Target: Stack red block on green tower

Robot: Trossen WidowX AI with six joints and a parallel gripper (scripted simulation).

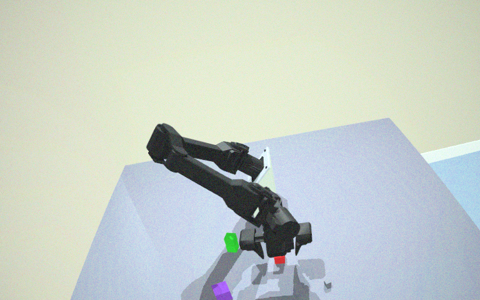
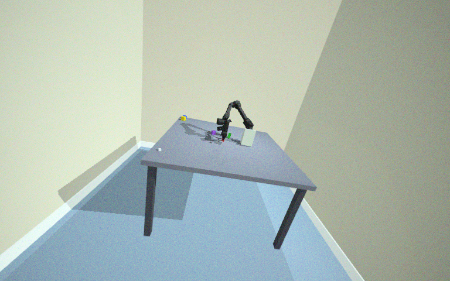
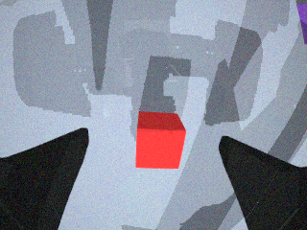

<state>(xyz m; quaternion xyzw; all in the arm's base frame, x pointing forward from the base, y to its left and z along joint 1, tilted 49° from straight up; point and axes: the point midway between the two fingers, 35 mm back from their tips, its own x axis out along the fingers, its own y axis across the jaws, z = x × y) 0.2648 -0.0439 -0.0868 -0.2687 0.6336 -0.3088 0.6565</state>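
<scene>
My gripper tip is 10 mm above the red block. From my gripper tip the other things lie so: white ball 490 mm ahead, 480 mm to the left, 10 mm below; small dark piece 120 mm ahead, 120 mm to the left, 10 mm below; purple block 110 mm ahead, 160 mm to the right.
</scene>
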